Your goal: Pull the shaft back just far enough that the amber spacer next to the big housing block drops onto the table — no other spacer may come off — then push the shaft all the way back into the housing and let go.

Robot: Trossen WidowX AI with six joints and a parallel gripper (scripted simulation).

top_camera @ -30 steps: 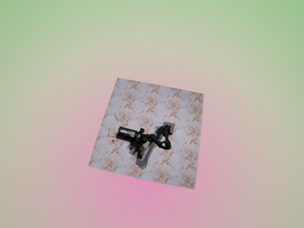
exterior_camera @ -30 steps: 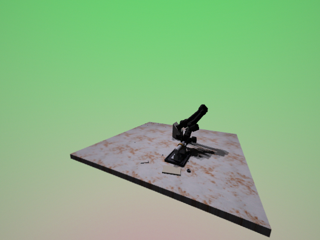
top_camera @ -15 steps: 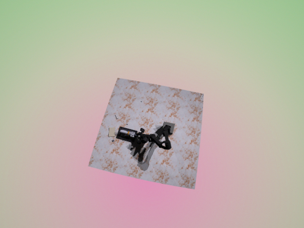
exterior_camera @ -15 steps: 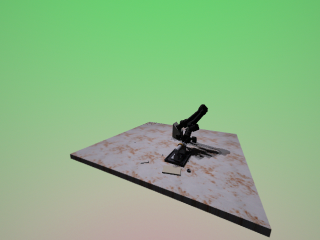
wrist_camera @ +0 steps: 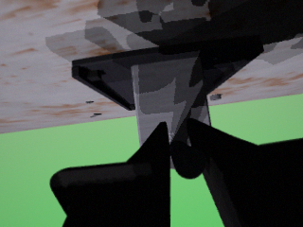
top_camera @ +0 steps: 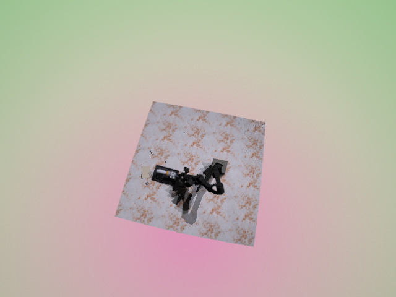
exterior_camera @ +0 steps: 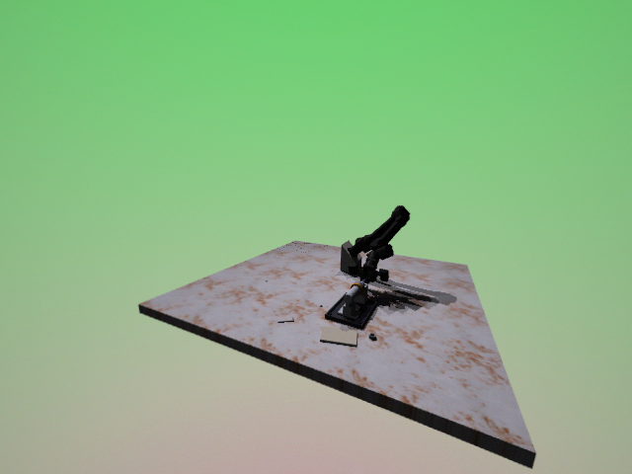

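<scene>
Right now my gripper tip is 90 mm short of the amber spacer and 20 mm below it. Round my gripper tip: thin dark pin 330 mm ahead, 160 mm to the right, 60 mm below; dark ring 260 mm ahead, 130 mm to the left, 60 mm below; beige card 310 mm ahead, 60 mm below, 40 mm to the left.
</scene>
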